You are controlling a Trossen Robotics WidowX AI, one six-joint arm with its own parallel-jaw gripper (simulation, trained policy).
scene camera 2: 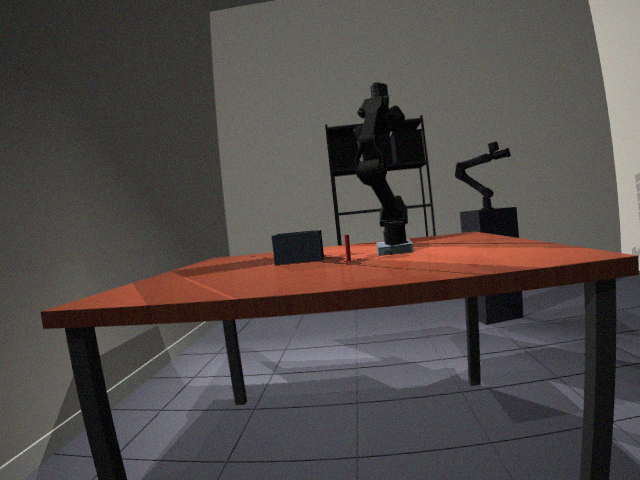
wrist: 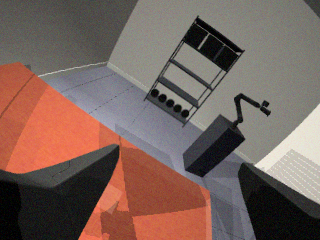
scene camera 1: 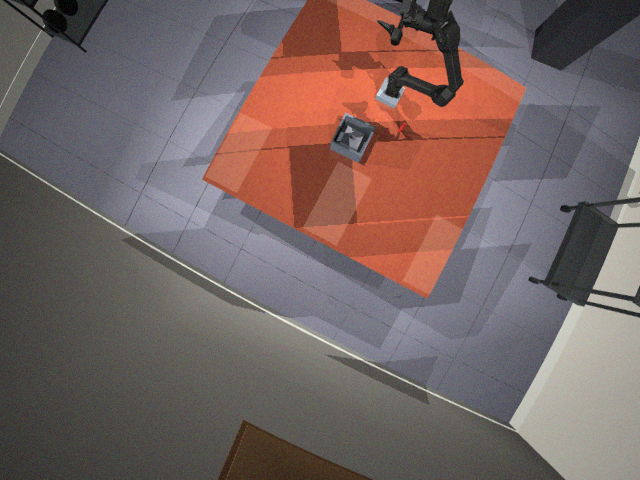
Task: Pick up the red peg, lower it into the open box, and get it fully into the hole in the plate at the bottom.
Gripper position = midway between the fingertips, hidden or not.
In view: the gripper [wrist: 180,160] and a grey box [scene camera 2: 305,246].
The grey box shows as well in scene camera 1 [scene camera 1: 348,120]. The wrist view does not show the grey box: it is out of frame.
